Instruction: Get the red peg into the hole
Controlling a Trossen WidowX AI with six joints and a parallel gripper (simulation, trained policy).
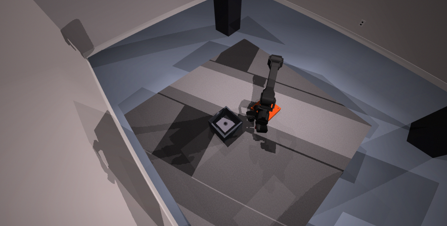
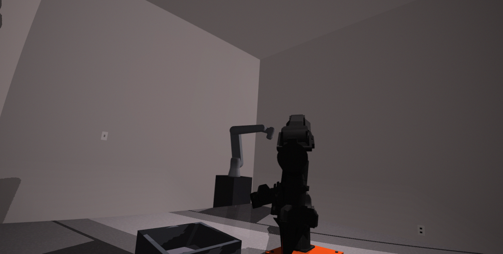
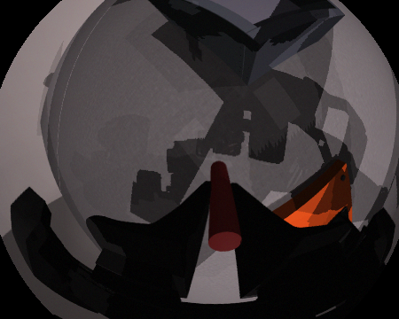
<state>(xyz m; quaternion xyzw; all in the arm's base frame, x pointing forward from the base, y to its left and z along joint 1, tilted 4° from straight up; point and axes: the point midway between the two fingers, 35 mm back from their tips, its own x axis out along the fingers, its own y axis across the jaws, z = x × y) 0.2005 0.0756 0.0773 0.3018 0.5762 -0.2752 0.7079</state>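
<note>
Right now my gripper tip is 12 cm short of the pale plate, 16 cm to the left of it and 3 cm above it. The rest, counted from my gripper tip: dark grey box 12 cm ahead, 16 cm to the right, 5 cm below; red peg 1 cm above.
</note>
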